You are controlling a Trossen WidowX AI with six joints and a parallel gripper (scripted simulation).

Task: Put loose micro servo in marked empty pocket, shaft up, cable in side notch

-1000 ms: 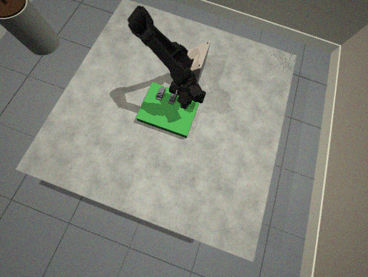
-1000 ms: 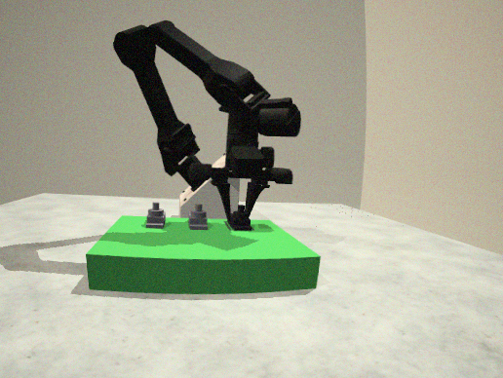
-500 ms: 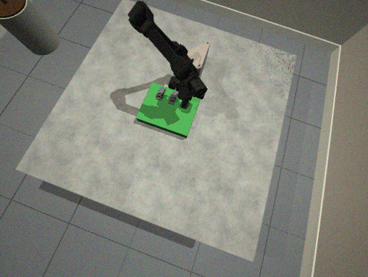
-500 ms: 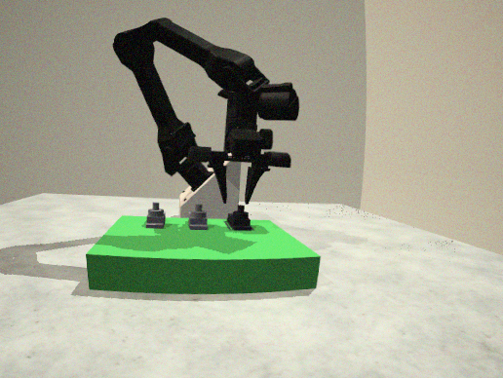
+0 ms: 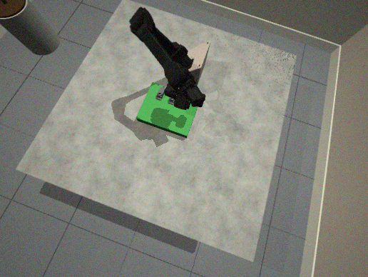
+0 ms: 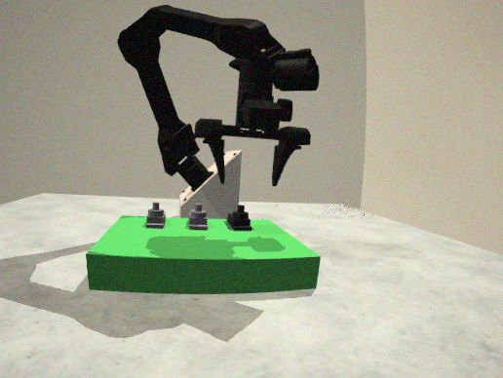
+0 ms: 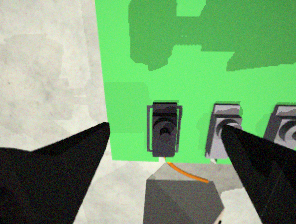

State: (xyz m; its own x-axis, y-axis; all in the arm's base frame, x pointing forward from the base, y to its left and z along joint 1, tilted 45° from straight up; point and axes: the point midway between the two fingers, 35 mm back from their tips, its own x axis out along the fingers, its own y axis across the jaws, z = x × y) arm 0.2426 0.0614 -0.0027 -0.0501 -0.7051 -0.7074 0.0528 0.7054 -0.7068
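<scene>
Now: the green deck 100 mm below my gripper tip, 80 mm to the right of it and 60 mm ahead of it.
</scene>
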